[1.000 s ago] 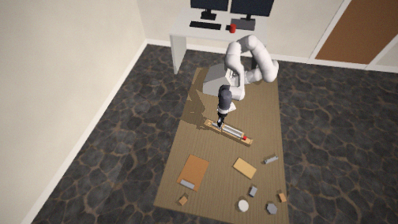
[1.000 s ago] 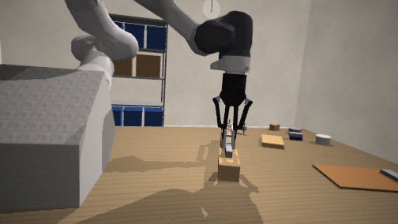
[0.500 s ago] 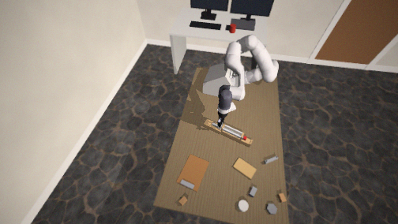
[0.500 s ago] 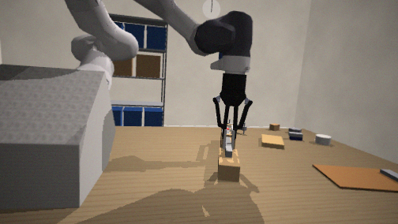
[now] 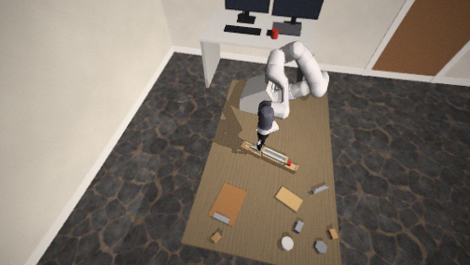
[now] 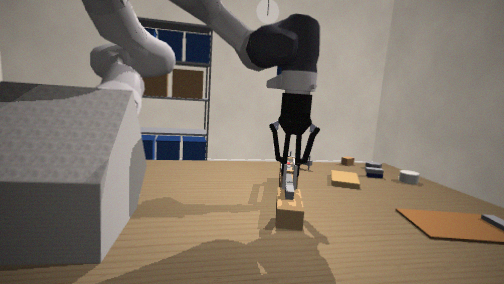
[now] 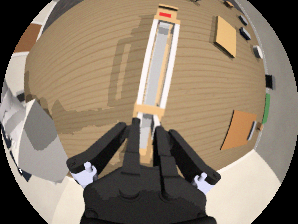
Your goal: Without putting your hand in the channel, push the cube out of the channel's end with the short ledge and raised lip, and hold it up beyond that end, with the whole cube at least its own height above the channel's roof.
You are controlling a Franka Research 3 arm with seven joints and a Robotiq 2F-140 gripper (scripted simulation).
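My gripper is now 8 cm short of the red cube, 21 cm to the right of it and 3 cm above it. The rest, counted from my hand: wooden channel 4 cm ahead, 10 cm to the left, 3 cm below; then tan board 31 cm ahead, 21 cm to the left, 8 cm below; then white disc 57 cm ahead, 19 cm to the left, 7 cm below.
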